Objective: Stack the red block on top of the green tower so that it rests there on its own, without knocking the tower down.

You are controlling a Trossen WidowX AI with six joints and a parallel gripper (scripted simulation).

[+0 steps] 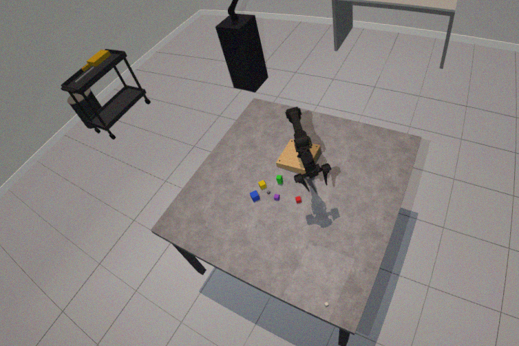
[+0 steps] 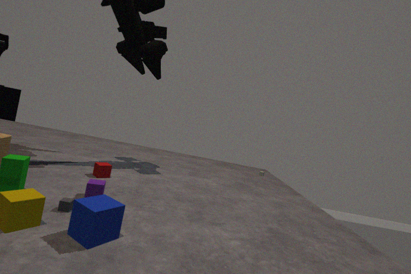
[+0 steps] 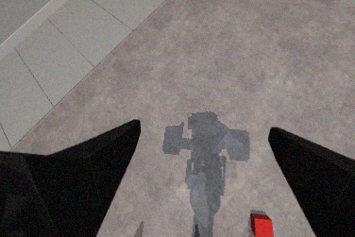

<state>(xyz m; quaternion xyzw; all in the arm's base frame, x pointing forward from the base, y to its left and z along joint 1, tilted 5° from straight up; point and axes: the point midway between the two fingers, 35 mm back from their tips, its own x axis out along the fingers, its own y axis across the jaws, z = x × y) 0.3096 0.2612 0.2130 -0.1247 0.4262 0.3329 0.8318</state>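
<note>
Right now my gripper tip is 30 mm past the red block, 150 mm to the left of it and 250 mm above it. From my gripper tip the other things lie so: small dark piece (10 mm behind, 350 mm to the right, 250 mm below); then blue block (60 mm ahead, 400 mm to the right, 240 mm below); then small purple block (280 mm to the right, 250 mm below).
</note>
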